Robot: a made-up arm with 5 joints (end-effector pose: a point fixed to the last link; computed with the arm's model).
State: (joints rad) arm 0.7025 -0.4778 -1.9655 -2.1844 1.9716
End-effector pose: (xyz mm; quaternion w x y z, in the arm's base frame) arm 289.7 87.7 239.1 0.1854 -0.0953 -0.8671 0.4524
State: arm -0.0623 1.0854 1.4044 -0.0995 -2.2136
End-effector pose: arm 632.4 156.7 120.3 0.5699 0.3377 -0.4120 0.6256
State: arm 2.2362 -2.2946 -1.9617 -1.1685 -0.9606
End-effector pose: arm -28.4 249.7 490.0 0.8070 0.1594 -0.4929 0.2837
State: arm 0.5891 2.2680 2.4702 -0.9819 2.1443
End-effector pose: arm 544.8 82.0 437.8 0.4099 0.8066 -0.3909 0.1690
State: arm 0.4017 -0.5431 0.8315 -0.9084 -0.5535
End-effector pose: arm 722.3 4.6 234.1 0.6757 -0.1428 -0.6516 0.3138
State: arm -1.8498 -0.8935 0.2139 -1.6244 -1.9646
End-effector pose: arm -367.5 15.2 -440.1 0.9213 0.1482 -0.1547 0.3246
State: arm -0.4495 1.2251 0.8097 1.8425 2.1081
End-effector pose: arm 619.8 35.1 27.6 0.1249 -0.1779 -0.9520 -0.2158
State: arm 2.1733 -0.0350 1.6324 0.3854 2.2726
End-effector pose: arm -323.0 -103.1 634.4 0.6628 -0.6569 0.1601 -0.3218
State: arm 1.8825 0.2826 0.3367 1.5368 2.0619
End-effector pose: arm -212.2 -176.0 537.3 0.7832 -0.3207 0.2032 0.4923
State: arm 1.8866 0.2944 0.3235 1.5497 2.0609
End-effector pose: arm -216.7 -174.7 533.6 0.7846 -0.3168 0.1974 0.4950
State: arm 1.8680 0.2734 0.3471 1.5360 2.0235
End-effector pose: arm -202.5 -173.0 543.1 0.7822 -0.3122 0.1971 0.5019
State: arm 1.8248 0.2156 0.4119 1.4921 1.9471
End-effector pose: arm -166.1 -169.9 565.0 0.7753 -0.3085 0.2019 0.5128
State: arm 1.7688 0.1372 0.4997 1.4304 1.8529
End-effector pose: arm -115.8 -164.1 589.6 0.7653 -0.3089 0.2069 0.5254
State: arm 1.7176 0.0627 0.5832 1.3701 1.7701
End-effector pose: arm -67.2 -156.6 607.8 0.7551 -0.3139 0.2087 0.5364
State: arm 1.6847 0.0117 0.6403 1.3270 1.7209
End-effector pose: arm -34.5 -150.8 617.3 0.7476 -0.3210 0.2088 0.5427
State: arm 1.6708 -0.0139 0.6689 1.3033 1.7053
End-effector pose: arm -19.5 -148.5 621.2 0.7435 -0.3282 0.2101 0.5434
